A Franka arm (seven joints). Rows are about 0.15 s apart.
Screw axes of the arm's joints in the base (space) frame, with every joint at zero. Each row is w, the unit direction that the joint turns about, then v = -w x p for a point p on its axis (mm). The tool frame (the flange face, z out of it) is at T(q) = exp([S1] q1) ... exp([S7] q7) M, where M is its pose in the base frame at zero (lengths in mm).
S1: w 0 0 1 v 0 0 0
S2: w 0 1 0 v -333 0 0
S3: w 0 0 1 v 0 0 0
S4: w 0 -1 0 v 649 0 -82.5
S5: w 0 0 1 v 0 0 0
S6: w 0 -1 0 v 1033 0 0
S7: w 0 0 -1 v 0 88 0
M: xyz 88 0 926 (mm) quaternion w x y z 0 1 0 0
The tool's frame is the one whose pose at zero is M.
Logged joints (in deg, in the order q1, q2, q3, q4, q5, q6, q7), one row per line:
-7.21 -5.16 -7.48 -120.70 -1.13 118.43 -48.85
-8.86 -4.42 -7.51 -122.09 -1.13 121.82 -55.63
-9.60 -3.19 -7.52 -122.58 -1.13 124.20 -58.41
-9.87 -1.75 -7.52 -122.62 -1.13 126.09 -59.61
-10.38 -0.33 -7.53 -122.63 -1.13 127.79 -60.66
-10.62 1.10 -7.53 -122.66 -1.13 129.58 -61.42
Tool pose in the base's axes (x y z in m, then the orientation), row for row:
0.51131 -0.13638 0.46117 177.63 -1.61 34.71
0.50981 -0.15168 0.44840 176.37 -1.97 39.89
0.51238 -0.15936 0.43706 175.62 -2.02 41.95
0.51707 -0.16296 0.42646 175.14 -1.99 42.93
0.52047 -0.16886 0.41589 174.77 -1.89 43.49
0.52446 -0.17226 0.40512 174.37 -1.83 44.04
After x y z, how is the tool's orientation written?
As angles about the fixed x, y, z axes (roll, pitch, yaw), in degrees.
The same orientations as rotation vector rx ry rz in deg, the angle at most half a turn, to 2 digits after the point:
170.09 53.10 3.49
166.60 60.35 4.78
164.90 63.09 5.32
163.95 64.33 5.58
163.29 64.99 5.67
162.63 65.62 5.83

